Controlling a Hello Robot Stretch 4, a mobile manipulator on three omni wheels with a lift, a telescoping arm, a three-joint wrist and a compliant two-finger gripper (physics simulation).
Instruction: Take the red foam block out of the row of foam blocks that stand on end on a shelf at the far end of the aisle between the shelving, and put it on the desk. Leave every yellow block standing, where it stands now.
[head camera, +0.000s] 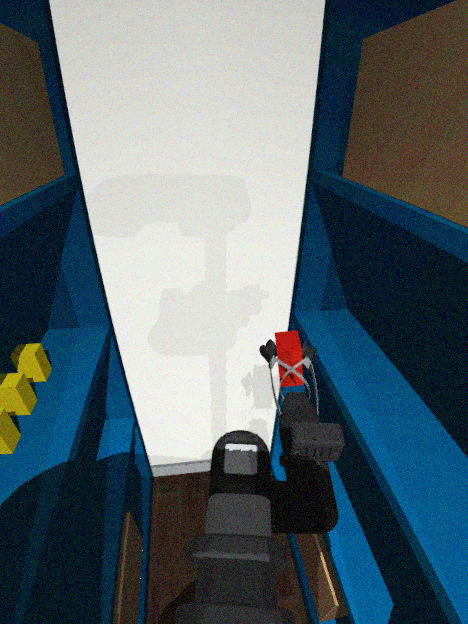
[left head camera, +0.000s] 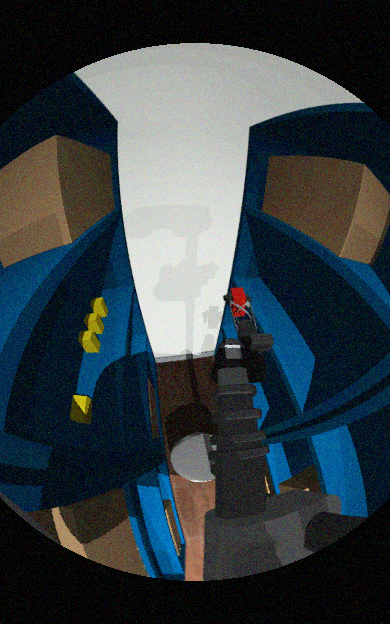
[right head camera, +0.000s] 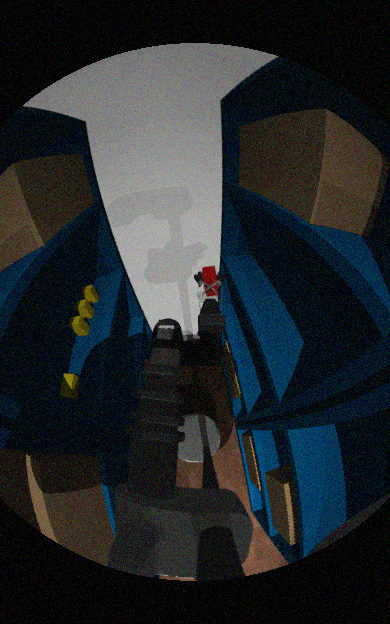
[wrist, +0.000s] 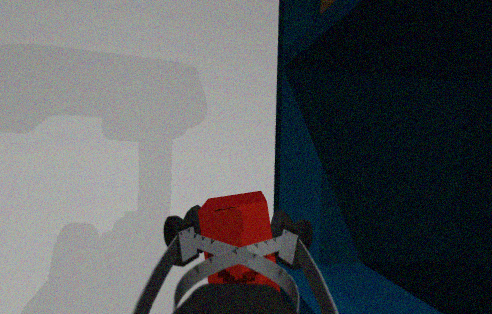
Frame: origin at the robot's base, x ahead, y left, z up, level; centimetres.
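Where they show: gripper, fingertip midpoint: (head camera: 287, 343) (left head camera: 236, 293) (right head camera: 209, 272) (wrist: 238, 225); robot's base at its link origin: (left head camera: 197, 455) (right head camera: 194, 436).
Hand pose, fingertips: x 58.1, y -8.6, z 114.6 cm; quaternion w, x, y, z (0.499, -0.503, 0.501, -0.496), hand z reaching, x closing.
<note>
Things, the pixels of their top centre, and the offset from my fingertips. "*": a spot on its surface instead. Level surfaces: height alone.
- red foam block at its top centre: (wrist: 244, 194) (head camera: 291, 339) (right head camera: 210, 270) (left head camera: 240, 291) dy -0.4, dx -2.1, dz +2.8 cm
- left shelf at its surface level: dz -18.3 cm
- yellow block at its top centre: (left head camera: 77, 407) (right head camera: 66, 383) dy +53.1, dx -42.7, dz -13.8 cm
- Blue shelving at a spot on its surface: (head camera: 382, 383) * dy -27.6, dx +8.1, dz -18.3 cm
The red foam block (head camera: 288, 340) (left head camera: 238, 294) (right head camera: 209, 271) (wrist: 235, 215) is upright, slightly tilted in the wrist view, between the two fingertips. My gripper (head camera: 288, 350) (left head camera: 238, 300) (right head camera: 209, 278) (wrist: 238, 225) is shut on it and holds it in the air in the aisle, close to the right-hand shelving. Several yellow blocks (head camera: 35, 361) (left head camera: 95, 323) (right head camera: 85, 308) stand on the left shelf (head camera: 70, 362) (left head camera: 117, 305), three close together. Another yellow block (left head camera: 81, 410) (right head camera: 70, 386) stands apart, nearer. The block's lower part is partly hidden by the gripper. The desk does not show.
Blue shelving (head camera: 382, 383) (left head camera: 285, 320) runs close along the right of the gripper, with an upright at the far end. Cardboard boxes (left head camera: 85, 190) (right head camera: 280, 165) stand on higher shelves on both sides. A white wall (head camera: 191, 100) (wrist: 225, 100) closes the aisle, with the robot's shadow on it.
</note>
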